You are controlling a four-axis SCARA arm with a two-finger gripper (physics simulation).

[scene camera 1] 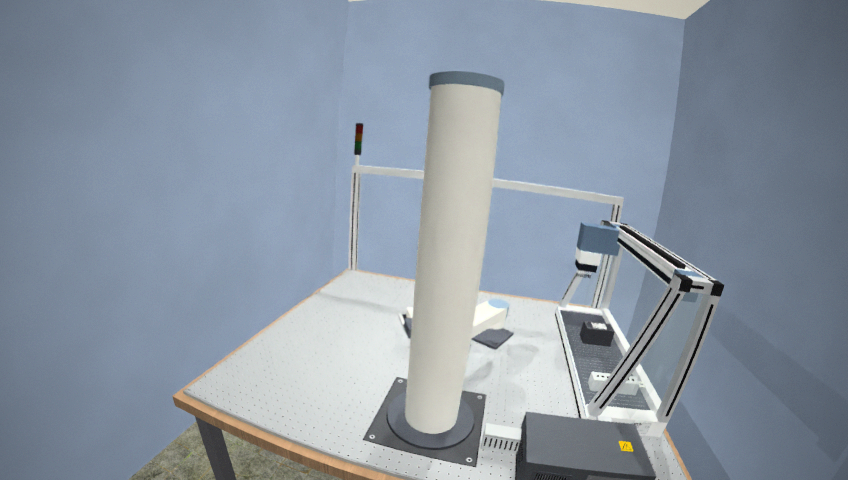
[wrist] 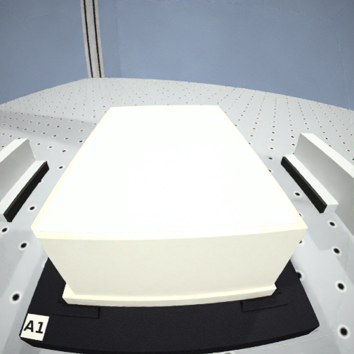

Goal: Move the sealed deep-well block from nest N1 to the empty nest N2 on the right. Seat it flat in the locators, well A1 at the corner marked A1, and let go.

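Frame: origin at the arm's base, x ahead, y left, z up, level; metres.
Seen in the pictures: arm's base at its link origin: (scene camera 1: pixel 430 419).
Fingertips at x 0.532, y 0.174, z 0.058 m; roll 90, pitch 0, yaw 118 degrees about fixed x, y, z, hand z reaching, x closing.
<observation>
Pixels of each thing's top centre, then the offset from my fingertips to it. "spot": a spot on its surface instead. Level surfaces: height alone.
- Nest N2 at its top centre: (scene camera 1: pixel 492 334) dx -0.001, dy -0.318, dz -0.030 m
- perforated table at its surface level: dz -0.045 m
- dark control box at a spot on its surface: (scene camera 1: pixel 586 446) spot: dx -0.666, dy -0.570, dz +0.070 m
The sealed deep-well block (wrist: pixel 170 175), cream-white with a flat top, sits upright on the black nest N1 (wrist: pixel 170 327) in the wrist view. The A1 label (wrist: pixel 35 327) is at the nest's near left corner. My gripper (wrist: pixel 164 147) is open, one dark-padded finger on each side of the block, with a visible gap on both sides. Nest N2 (scene camera 1: pixel 493 337) shows as a dark, bare plate right of the column in the scene view, partly under the pale arm. The block, nest N1 and most of the gripper are hidden behind the column there.
The robot's thick column (scene camera 1: pixel 455 249) stands at the front of the perforated table (scene camera 1: pixel 285 344). A framed gantry (scene camera 1: pixel 651 249) with a dark deck is on the right. A dark control box (scene camera 1: pixel 586 446) sits at the front right. A signal light (scene camera 1: pixel 358 139) tops the back left post.
</observation>
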